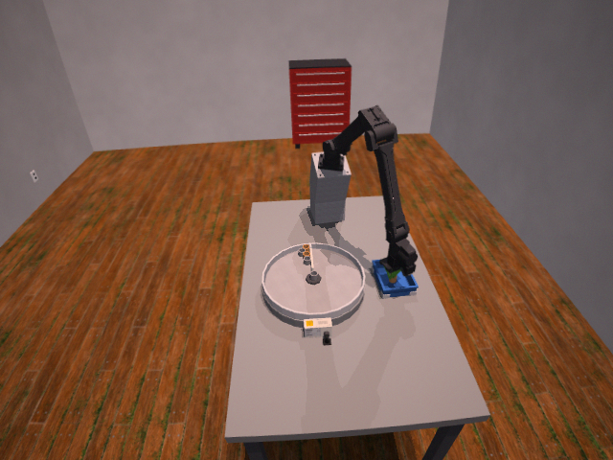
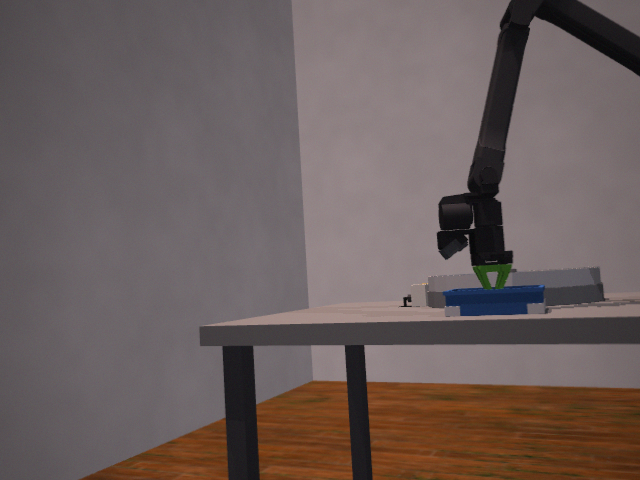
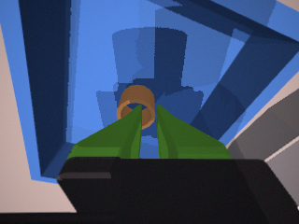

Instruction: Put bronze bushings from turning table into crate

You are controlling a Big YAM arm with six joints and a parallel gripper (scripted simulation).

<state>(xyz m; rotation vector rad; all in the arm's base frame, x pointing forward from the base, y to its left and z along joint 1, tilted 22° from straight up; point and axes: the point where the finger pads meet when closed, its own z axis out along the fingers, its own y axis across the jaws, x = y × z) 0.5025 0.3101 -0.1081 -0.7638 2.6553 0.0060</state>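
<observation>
The blue crate is 10 mm to the left of my hand, 10 mm below it and 10 mm behind it. Also, from my hand: turning table (330 mm to the right, 70 mm ahead, 20 mm above).
</observation>
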